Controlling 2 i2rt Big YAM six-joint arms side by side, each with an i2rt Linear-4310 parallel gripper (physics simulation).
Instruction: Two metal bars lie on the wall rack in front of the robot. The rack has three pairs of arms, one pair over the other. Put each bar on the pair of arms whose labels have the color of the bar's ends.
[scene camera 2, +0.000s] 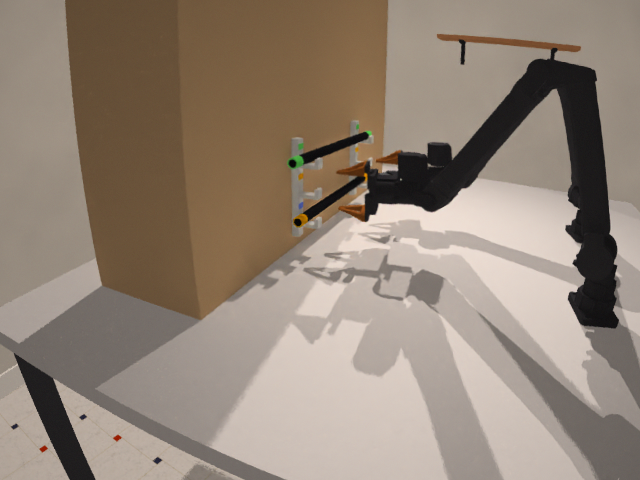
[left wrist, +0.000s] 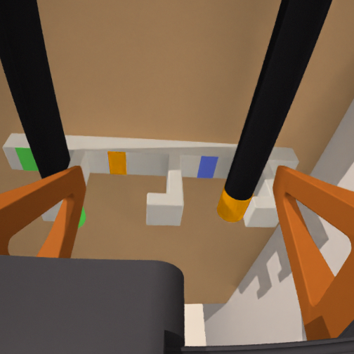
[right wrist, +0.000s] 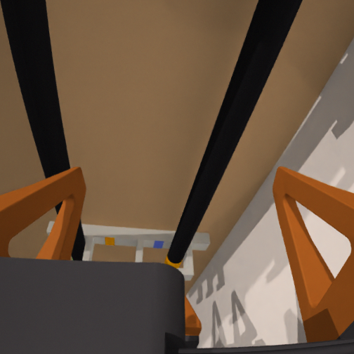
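Seen in the pictures: left gripper, fingertip midpoint: (scene camera 2: 337, 190); left arm's base at its link origin: (scene camera 2: 591, 312); right arm's base at its link origin: (scene camera 2: 582, 236).
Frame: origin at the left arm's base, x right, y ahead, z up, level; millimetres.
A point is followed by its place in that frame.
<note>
The rack (scene camera 2: 297, 183) {x 160, y 707, z 176 mm} (left wrist: 150, 144) (right wrist: 125, 231) has green labels at its top arms, orange at the middle arms and blue at the bottom arms. The green-ended black bar (scene camera 2: 333, 148) {x 300, y 650, z 241 mm} (left wrist: 30, 90) (right wrist: 37, 100) lies on the top, green-labelled pair. The orange-ended black bar (scene camera 2: 333, 198) {x 323, y 652, z 94 mm} (left wrist: 275, 100) (right wrist: 225, 135) lies on the bottom, blue-labelled pair. The middle pair holds no bar. My left gripper (scene camera 2: 339, 190) {x 218, y 619, z 149 mm} (left wrist: 178, 176) is open and empty, a little out from the bars. My right gripper (right wrist: 178, 177) is open and empty, farther along; its lower finger is largely hidden in the scene view.
The rack is fixed to a tall brown block (scene camera 2: 232, 103) {x -72, y 764, z 390 mm} standing on the pale table (scene camera 2: 289, 392) {x -357, y 566, z 0 mm}. The table surface lies below the bottom bar. An orange-brown shelf board (scene camera 2: 506, 42) hangs at the upper right of the scene view.
</note>
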